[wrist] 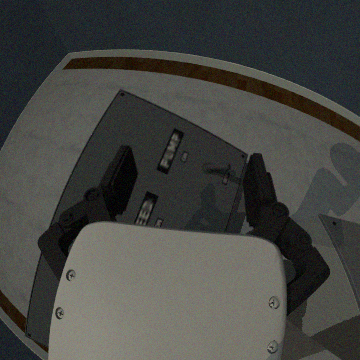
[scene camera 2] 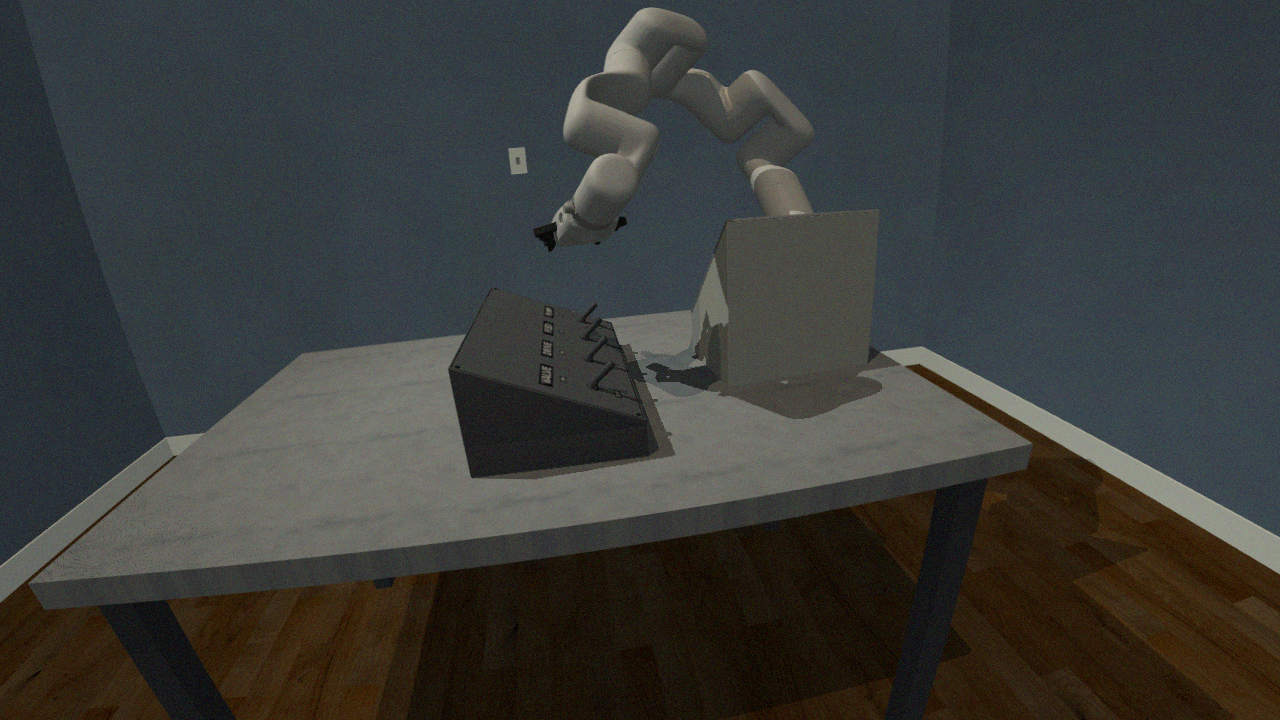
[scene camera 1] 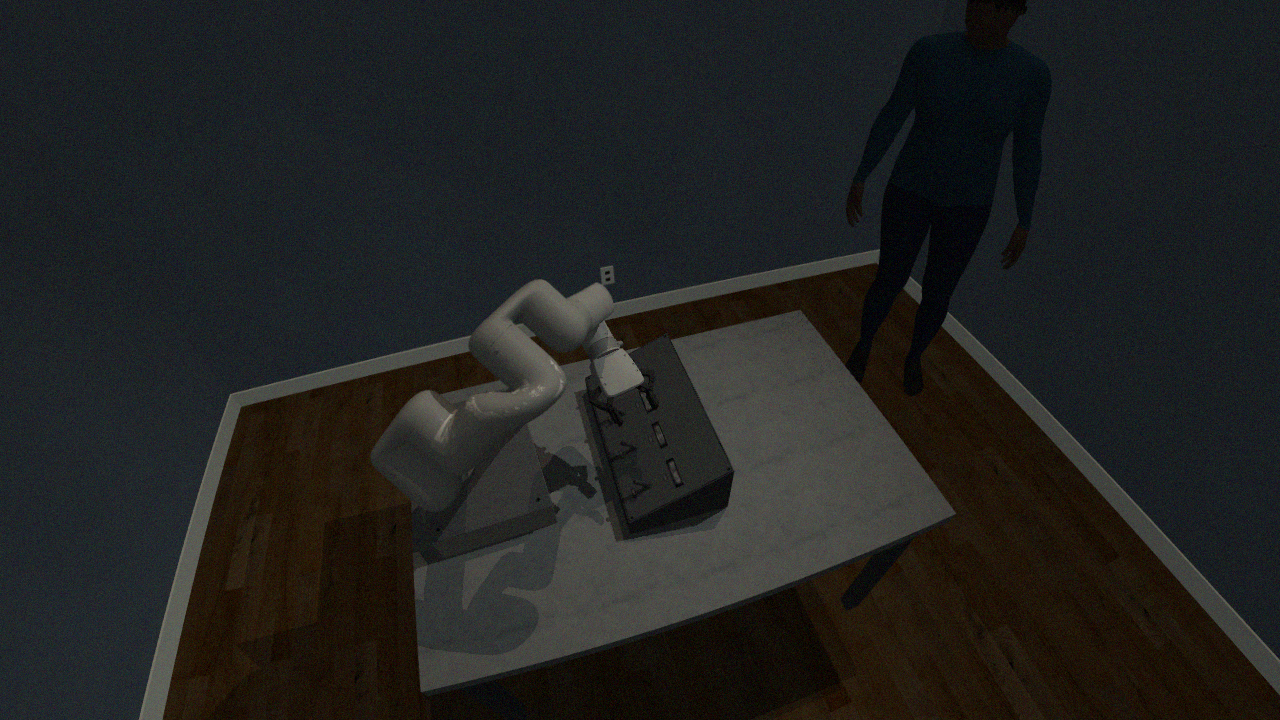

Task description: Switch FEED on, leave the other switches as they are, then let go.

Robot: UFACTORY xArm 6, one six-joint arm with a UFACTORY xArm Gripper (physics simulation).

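Places are measured from the arm's base along level axes (x ahead, y left, z up), in millimetres.
Pixels of known places: gripper, between the fingertips: (wrist: 189,162) (scene camera 2: 571,240) (scene camera 1: 639,416); arm's base, origin of its link: (scene camera 2: 804,252).
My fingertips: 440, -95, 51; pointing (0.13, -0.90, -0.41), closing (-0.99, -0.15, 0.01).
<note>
Ahead of a thing's pixels: the offset from my fingertips to its top centre, as dx, dy, dz. Level surfaces: height alone.
The dark sloped switch box (scene camera 1: 700,438) (scene camera 2: 501,344) (wrist: 95,150) stands on the table. In the wrist view the FEED label {+66, +41, -149} (wrist: 146,209) is partly covered by the gripper housing, and the FEED lever is hidden. In scene camera 2 the FEED lever {-16, +49, -143} (scene camera 2: 594,329) is second from the far end; its position is too small to read surely. The PUMP label {+54, -79, -149} (wrist: 171,151) and PUMP lever {-28, -70, -143} (wrist: 217,170) show between the fingers in the wrist view. My gripper (scene camera 1: 633,408) (scene camera 2: 581,236) (wrist: 189,162) is open and empty, above the far end of the box.
Two nearer levers (scene camera 2: 597,349) (scene camera 2: 605,374) stand on the same panel. A large pale wedge-shaped block (scene camera 1: 510,497) (scene camera 2: 801,300) stands on the table {dz -271} (scene camera 1: 787,573) (scene camera 2: 358,501) by the arm's base. A person (scene camera 1: 957,134) stands beyond the table's far right corner.
</note>
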